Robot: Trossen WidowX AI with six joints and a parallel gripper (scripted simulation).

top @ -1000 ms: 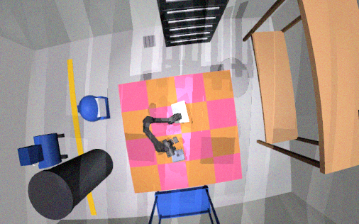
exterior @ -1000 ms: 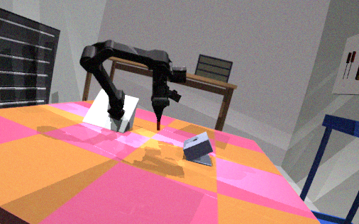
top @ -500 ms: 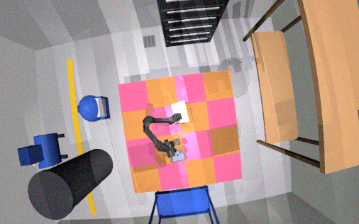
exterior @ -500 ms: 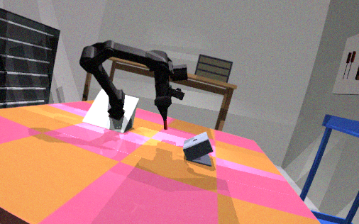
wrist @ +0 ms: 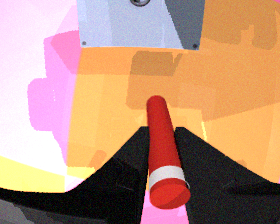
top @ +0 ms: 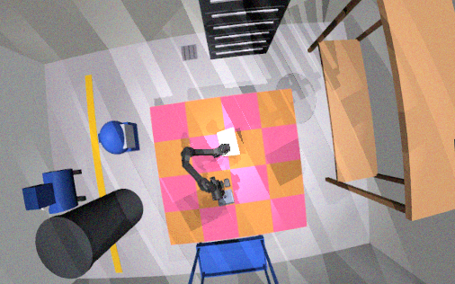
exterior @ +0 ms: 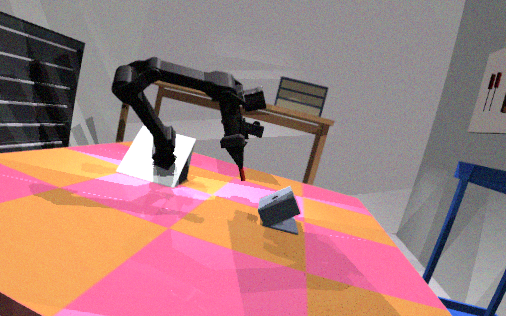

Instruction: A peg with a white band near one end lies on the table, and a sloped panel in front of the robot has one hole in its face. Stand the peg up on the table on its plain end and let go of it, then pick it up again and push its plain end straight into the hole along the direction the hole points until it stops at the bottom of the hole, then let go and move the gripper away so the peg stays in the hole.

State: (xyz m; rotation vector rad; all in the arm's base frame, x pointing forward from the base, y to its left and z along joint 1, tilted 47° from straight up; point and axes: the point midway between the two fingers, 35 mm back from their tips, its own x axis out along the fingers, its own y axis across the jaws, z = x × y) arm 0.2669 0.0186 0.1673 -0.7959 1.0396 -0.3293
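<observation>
Right now the grey sloped panel is 140 mm ahead of my gripper tip, 30 mm to the left of it and 90 mm below it. The rest, counted from my gripper tip: red peg: 10 mm behind, 10 mm above.
</observation>
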